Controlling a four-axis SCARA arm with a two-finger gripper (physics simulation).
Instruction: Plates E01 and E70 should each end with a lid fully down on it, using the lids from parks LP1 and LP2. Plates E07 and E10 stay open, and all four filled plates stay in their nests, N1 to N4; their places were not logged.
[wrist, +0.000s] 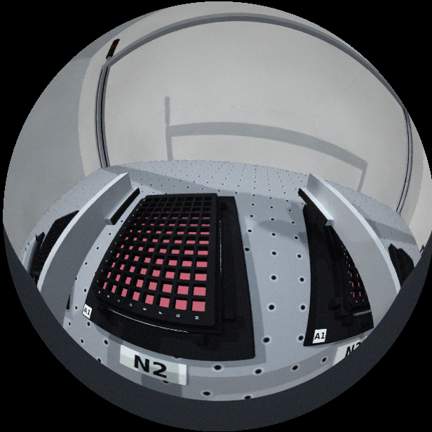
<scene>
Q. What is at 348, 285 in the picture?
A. A plate E70.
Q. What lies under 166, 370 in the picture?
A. An N2 label.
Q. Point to a nest N3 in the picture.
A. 321, 280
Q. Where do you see a nest N2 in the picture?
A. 236, 342
</scene>
